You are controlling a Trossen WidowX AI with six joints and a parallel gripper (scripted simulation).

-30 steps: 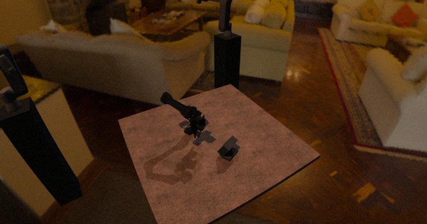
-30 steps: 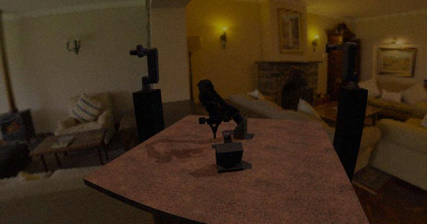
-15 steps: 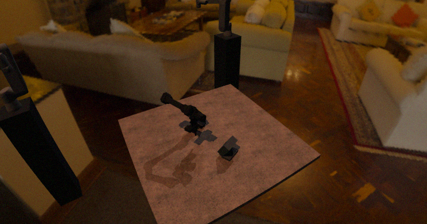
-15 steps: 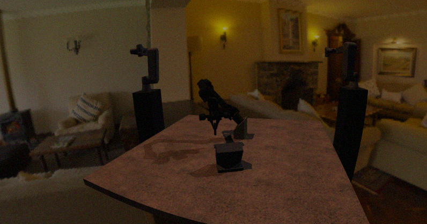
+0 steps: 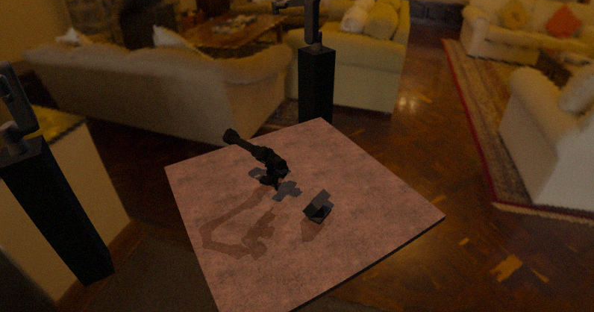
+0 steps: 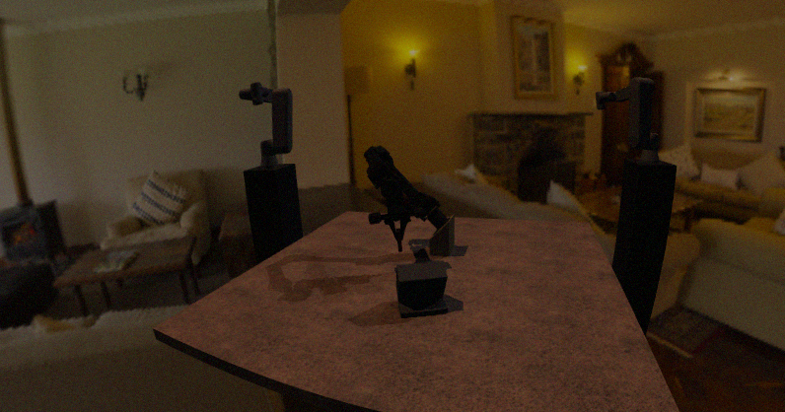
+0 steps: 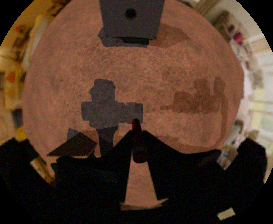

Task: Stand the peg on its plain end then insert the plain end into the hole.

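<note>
Right now my gripper tip is 230 mm short of the sloped panel, 110 mm to the right of it and 40 mm above it. Also, from my gripper tip: red peg 20 mm above.
</note>
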